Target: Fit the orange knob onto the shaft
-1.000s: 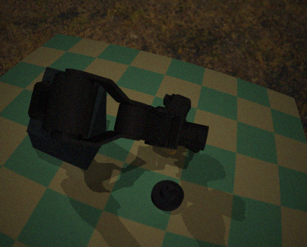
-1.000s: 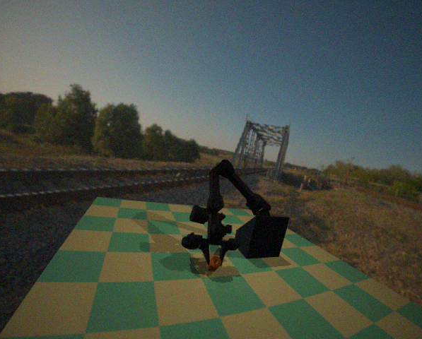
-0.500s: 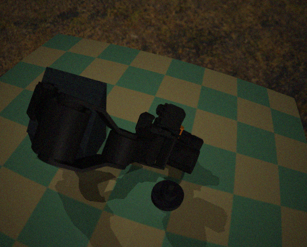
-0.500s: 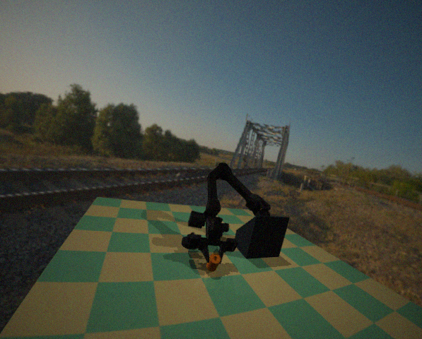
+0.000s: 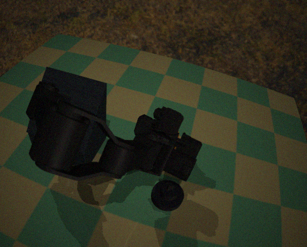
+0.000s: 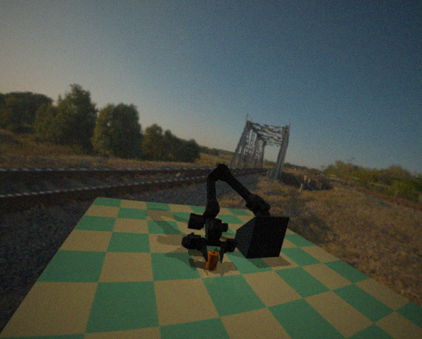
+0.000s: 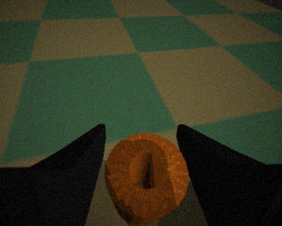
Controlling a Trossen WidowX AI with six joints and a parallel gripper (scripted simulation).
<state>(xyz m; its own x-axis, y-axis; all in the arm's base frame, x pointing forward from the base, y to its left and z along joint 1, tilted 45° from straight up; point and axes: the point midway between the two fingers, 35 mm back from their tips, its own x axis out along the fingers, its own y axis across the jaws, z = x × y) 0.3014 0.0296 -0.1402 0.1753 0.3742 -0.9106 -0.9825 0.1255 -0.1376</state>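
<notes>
Now: gripper tip 10 mm past the orange knob, 30 mm to the left of it and 10 mm above it. From my gripper tip the other things lie so: dark round pedestal: 40 mm ahead, 200 mm to the right, 20 mm below.
</notes>
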